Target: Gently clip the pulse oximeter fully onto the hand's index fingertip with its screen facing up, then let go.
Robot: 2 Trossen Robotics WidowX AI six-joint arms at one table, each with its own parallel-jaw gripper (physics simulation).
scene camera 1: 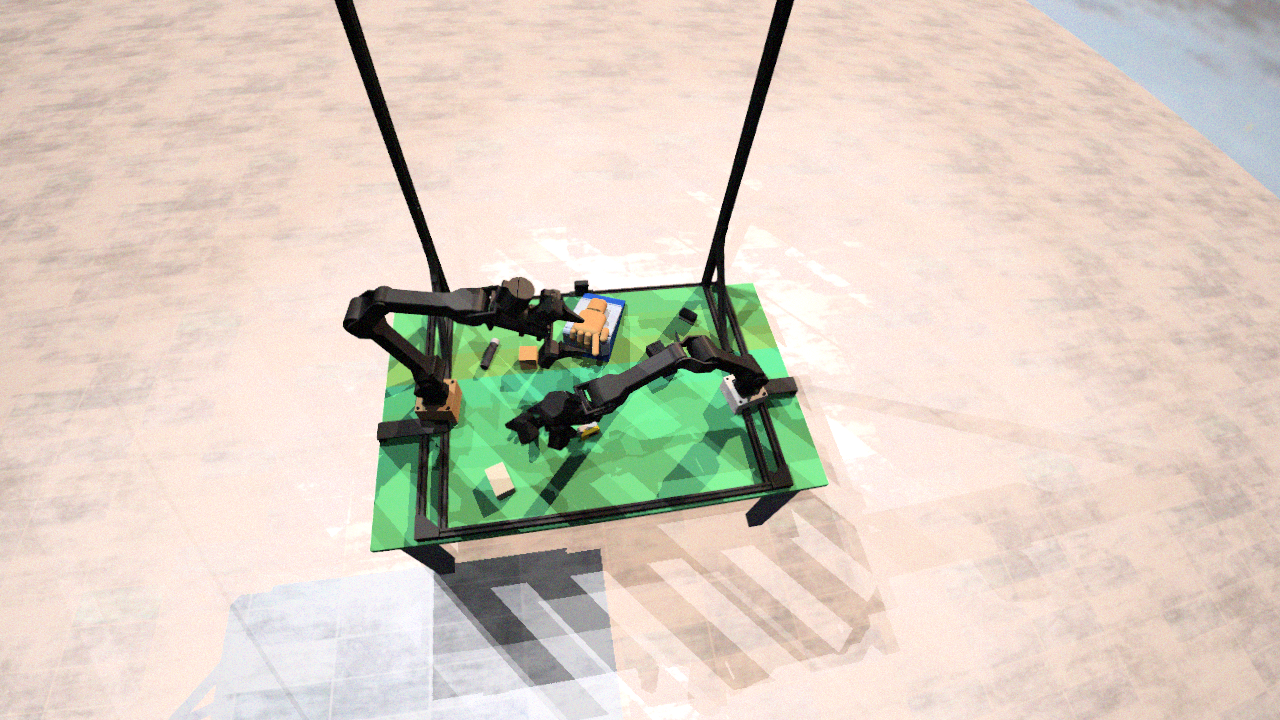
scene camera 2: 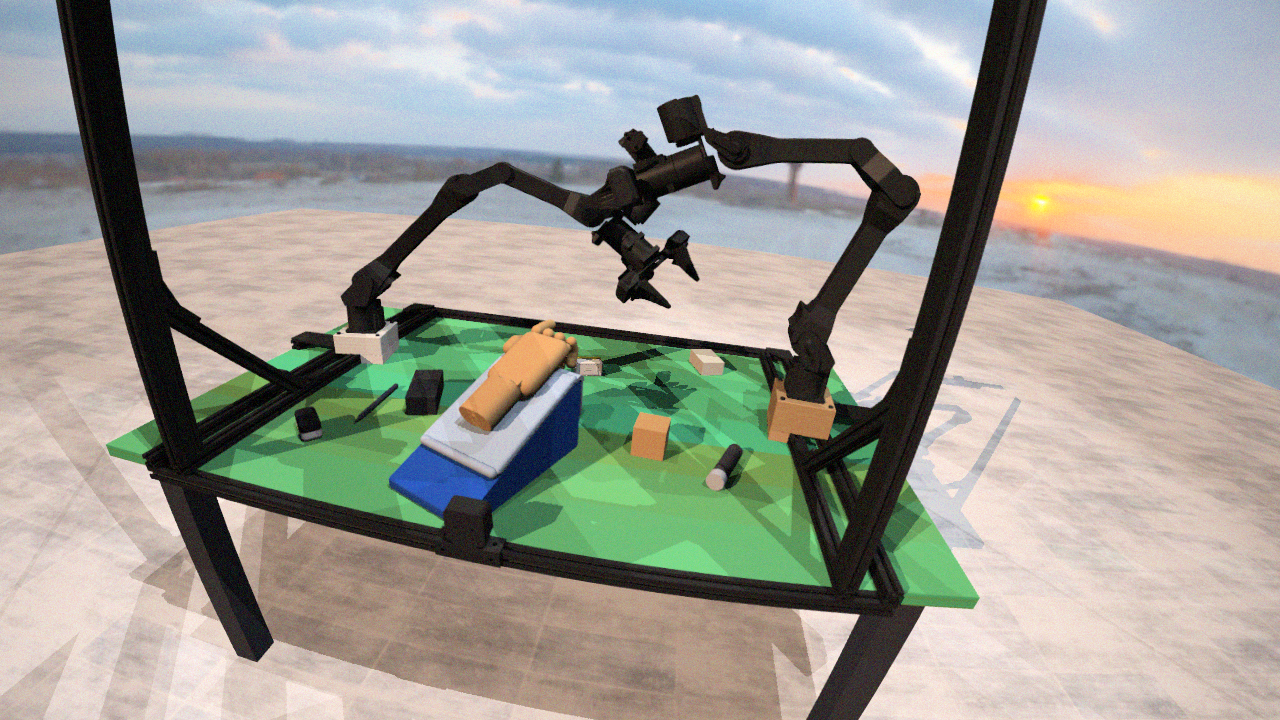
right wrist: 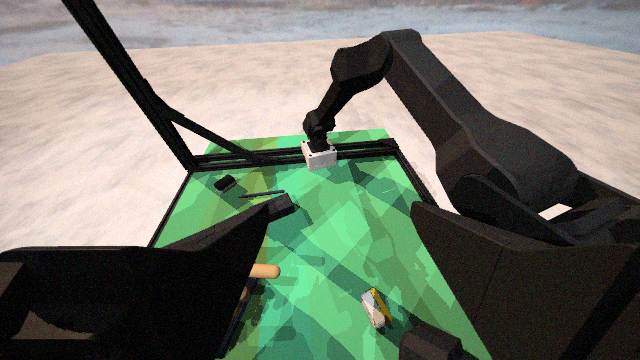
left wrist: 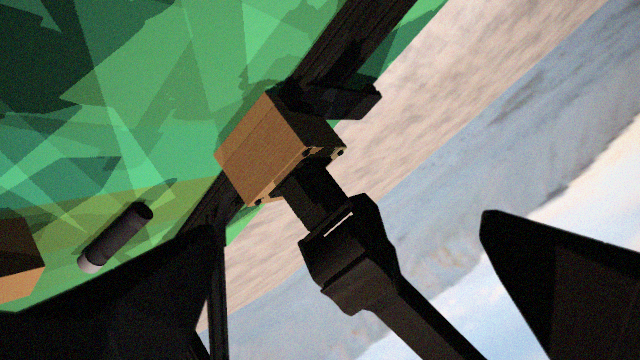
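Pixels of known places: left gripper, fingertip midpoint: [scene camera 2: 684, 293] [left wrist: 348, 231]; right gripper, fingertip midpoint: [scene camera 1: 584, 336] [scene camera 2: 589, 204] [right wrist: 339, 209]; left arm's base, origin of the base link: [scene camera 1: 745, 386] [scene camera 2: 366, 328] [right wrist: 318, 146]; right arm's base, origin of the base link: [scene camera 1: 435, 394] [scene camera 2: 804, 393] [left wrist: 300, 175].
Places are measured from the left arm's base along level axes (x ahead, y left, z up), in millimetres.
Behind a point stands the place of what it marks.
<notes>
The pulse oximeter [scene camera 1: 588, 429] @(z -27, x 473, y -38 mm) [scene camera 2: 588, 367] @(z -39, x 472, y -58 mm) [right wrist: 373, 308] @(z -28, x 473, y -49 mm), small, white and yellow, lies on the green table apart from the hand; its screen cannot be made out. The tan hand [scene camera 1: 591, 322] @(z 94, x 375, y -297 mm) [scene camera 2: 529, 362] @(z 83, x 379, y -331 mm) rests on a padded blue wedge [scene camera 2: 546, 438] @(z -5, x 408, y -387 mm); its bare index finger [scene camera 1: 597, 343] [right wrist: 267, 271] sticks out past the wedge. My left gripper [scene camera 1: 539, 437] [scene camera 2: 682, 292] @(z 127, x 649, y -56 mm) is open and empty, raised above the table; in scene camera 1 it shows left of the oximeter. My right gripper [scene camera 1: 583, 335] @(z 287, x 452, y -125 mm) [right wrist: 339, 209] @(z 287, x 452, y -125 mm) is open and empty, high up, overlapping the hand in scene camera 1.
An orange cube [scene camera 1: 529, 357] @(z -9, x 564, y -307 mm) [scene camera 2: 650, 436] @(z -19, x 559, y -349 mm) and a dark cylinder [scene camera 1: 489, 353] @(z -34, x 672, y -377 mm) [scene camera 2: 724, 466] @(z -33, x 661, y -404 mm) [left wrist: 117, 234] @(z -40, x 670, y -365 mm) lie beside the wedge. A cream block [scene camera 1: 500, 480] @(z -29, x 734, y 22 mm) [scene camera 2: 707, 361] @(z -29, x 728, y -18 mm), a black block [scene camera 2: 424, 391] @(z -25, x 191, y -225 mm), a pen [scene camera 2: 375, 402] @(z -50, x 104, y -227 mm) and a small black object [scene camera 2: 307, 422] @(z -27, x 45, y -342 mm) [right wrist: 225, 183] @(z -30, x 46, y -314 mm) also lie there. The arms cross closely.
</notes>
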